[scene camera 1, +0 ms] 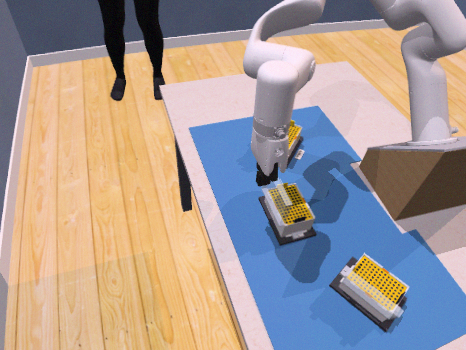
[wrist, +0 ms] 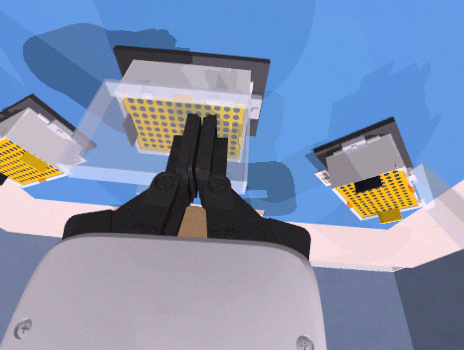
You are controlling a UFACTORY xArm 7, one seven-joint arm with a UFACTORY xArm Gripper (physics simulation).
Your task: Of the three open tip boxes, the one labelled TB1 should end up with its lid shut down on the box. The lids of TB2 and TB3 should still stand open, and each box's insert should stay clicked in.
Note:
I see my gripper (scene camera 1: 262, 183), a clear lid (scene camera 1: 280, 204) and a blue mat (wrist: 330, 75).
The clear lid shows as well in the wrist view (wrist: 125, 135). My gripper is seen too in the wrist view (wrist: 204, 132).

